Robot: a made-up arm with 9 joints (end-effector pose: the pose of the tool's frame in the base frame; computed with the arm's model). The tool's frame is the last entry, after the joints. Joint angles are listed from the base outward.
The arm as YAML. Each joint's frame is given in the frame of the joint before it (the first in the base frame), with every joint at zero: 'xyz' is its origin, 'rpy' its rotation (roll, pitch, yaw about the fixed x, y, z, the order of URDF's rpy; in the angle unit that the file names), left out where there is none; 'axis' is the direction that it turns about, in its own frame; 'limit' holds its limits. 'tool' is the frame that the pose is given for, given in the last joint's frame.
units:
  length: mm
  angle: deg
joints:
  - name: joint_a
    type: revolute
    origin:
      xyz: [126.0, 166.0, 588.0]
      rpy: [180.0, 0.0, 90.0]
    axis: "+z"
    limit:
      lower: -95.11
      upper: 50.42
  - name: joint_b
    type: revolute
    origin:
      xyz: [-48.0, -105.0, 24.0]
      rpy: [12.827, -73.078, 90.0]
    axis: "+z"
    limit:
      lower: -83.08
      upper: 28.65
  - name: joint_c
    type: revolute
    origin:
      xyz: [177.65, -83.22, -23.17]
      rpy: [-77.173, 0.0, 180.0]
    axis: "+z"
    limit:
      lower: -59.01
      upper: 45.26
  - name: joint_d
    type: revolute
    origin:
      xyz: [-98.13, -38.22, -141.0]
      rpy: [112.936, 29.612, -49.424]
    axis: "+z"
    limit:
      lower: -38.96
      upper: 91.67
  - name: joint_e
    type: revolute
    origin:
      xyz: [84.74, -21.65, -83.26]
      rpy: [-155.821, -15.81, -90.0]
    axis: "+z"
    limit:
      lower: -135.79
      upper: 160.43
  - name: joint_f
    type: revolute
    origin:
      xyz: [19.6, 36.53, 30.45]
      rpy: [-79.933, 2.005, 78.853]
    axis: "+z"
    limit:
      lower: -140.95
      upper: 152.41
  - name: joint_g
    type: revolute
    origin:
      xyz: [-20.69, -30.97, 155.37]
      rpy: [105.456, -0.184, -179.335]
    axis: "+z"
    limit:
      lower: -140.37
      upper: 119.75
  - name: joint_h
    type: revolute
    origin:
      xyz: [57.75, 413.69, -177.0]
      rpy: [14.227, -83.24, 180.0]
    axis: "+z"
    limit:
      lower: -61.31
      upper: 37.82
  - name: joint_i
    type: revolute
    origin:
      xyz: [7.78, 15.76, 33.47]
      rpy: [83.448, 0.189, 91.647]
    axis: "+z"
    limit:
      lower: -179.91
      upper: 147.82
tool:
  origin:
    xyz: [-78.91, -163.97, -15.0]
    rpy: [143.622, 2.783, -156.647]
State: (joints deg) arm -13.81 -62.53 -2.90 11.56 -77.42 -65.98 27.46 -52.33 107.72
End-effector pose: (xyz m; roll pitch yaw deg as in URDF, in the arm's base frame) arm 0.4263 0.2022 0.7161 26.51 55.23 -128.29
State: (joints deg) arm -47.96 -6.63 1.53 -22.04 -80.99 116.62 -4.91 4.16 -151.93
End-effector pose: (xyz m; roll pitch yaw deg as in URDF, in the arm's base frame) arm 0.5193 0.6312 0.7263 -166.31 -18.72 -29.81
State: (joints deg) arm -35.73 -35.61 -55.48 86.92 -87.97 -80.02 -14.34 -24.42 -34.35
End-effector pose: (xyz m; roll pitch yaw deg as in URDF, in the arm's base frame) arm 0.3722 -0.3739 0.6055 -44.67 -19.95 -55.45
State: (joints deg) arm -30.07 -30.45 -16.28 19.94 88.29 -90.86 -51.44 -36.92 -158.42
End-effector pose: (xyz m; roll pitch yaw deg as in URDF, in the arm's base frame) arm -0.0135 0.2078 -0.1659 55.67 -17.94 39.77
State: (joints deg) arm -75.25 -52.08 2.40 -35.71 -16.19 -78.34 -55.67 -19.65 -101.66
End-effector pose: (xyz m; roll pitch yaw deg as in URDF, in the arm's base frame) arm -0.2514 -0.3576 0.2938 -159.80 69.62 -156.81
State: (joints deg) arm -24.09 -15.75 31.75 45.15 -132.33 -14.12 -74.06 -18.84 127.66
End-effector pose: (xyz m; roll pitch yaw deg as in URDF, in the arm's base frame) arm 0.3193 0.3021 0.5293 -42.18 -5.86 -123.25
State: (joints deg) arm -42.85 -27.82 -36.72 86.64 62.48 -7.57 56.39 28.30 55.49
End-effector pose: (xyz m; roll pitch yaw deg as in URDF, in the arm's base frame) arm -0.1699 0.3443 0.8074 -6.64 -18.16 -49.20
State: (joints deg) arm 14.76 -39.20 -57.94 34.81 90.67 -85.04 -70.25 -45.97 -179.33
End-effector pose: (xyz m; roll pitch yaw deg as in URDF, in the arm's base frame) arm 0.4816 0.1948 0.0955 114.21 -72.35 -105.40
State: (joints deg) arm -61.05 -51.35 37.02 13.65 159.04 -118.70 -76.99 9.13 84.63
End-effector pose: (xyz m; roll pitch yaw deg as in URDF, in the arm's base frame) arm 0.1070 0.0810 0.0717 177.36 -4.46 6.48
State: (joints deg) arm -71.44 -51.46 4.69 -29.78 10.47 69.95 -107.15 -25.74 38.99
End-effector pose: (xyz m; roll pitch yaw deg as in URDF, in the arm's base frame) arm 0.4136 0.1687 0.7868 -5.17 -35.40 -65.11
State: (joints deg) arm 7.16 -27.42 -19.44 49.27 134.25 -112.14 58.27 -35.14 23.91
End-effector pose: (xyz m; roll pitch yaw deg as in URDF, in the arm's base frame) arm -0.3232 -0.1189 0.4385 168.08 -35.49 -81.23
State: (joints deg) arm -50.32 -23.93 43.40 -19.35 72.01 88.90 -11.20 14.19 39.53
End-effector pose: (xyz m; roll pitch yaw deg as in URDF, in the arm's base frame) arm 0.2071 -0.2332 0.8300 -12.50 22.96 -117.31
